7 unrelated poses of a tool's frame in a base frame.
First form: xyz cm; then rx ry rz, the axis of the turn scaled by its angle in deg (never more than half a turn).
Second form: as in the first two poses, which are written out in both.
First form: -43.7, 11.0, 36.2, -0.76, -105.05, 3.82
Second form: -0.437, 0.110, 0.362, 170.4, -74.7, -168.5
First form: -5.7, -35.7, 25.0, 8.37, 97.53, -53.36
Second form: -0.057, -0.357, 0.250, -135.2, 59.7, -96.1
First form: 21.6, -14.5, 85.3, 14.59, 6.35, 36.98
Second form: 0.216, -0.145, 0.853, 37.4, 1.3, 15.6
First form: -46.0, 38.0, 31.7, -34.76, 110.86, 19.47
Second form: -0.460, 0.380, 0.317, -142.4, 64.7, -175.6
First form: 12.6, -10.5, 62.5, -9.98, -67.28, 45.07
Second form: 0.126, -0.105, 0.625, 75.9, -49.3, -51.4
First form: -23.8, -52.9, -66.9, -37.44, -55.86, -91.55
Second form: -0.238, -0.529, -0.669, -115.9, -55.3, 26.4
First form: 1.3, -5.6, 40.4, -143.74, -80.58, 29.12
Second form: 0.013, -0.056, 0.404, 60.6, 10.9, -158.9
